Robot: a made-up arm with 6 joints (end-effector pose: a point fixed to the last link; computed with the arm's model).
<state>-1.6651 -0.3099 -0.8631 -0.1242 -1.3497 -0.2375</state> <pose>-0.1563 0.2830 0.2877 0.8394 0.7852 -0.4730</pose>
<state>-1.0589 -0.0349 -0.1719 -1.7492 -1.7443 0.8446</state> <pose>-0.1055 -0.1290 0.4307 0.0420 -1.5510 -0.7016</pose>
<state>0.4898 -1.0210 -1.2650 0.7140 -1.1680 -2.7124</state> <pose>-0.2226 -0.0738 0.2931 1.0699 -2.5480 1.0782</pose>
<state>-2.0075 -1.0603 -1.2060 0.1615 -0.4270 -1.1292</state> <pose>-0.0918 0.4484 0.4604 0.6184 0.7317 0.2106</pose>
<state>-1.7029 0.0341 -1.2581 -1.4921 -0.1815 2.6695</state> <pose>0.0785 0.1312 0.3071 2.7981 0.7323 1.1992</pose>
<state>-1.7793 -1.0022 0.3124 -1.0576 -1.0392 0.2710</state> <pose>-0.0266 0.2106 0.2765 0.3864 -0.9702 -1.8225</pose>
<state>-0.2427 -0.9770 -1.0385 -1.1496 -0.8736 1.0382</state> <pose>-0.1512 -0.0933 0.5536 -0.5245 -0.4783 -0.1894</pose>
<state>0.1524 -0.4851 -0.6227 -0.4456 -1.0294 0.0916</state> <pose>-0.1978 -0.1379 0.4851 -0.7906 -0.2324 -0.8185</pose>
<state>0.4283 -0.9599 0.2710 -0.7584 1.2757 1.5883</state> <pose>-0.0086 -0.2074 0.5566 -0.1591 0.6791 0.5570</pose>
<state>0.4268 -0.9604 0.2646 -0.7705 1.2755 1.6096</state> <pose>-0.0119 -0.2071 0.5571 -0.1393 0.6772 0.5405</pose>
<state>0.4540 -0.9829 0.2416 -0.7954 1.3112 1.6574</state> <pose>-0.0222 -0.2080 0.5684 -0.1253 0.7134 0.4677</pose>
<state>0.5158 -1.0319 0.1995 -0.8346 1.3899 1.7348</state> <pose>-0.0409 -0.2081 0.5930 -0.1184 0.7805 0.3210</pose>
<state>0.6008 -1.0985 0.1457 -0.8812 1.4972 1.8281</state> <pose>-0.0649 -0.2034 0.6263 -0.1168 0.8415 0.1175</pose>
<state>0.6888 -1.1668 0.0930 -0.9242 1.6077 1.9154</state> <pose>-0.0884 -0.1932 0.6596 -0.1196 0.8689 -0.0942</pose>
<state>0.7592 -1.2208 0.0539 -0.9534 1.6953 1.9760</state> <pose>-0.1054 -0.1816 0.6848 -0.1275 0.8691 -0.2577</pose>
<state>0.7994 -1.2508 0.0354 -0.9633 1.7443 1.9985</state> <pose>-0.1130 -0.1747 0.6985 -0.1412 0.8685 -0.3403</pose>
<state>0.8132 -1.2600 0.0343 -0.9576 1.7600 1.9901</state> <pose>-0.1128 -0.1738 0.7032 -0.1591 0.8800 -0.3546</pose>
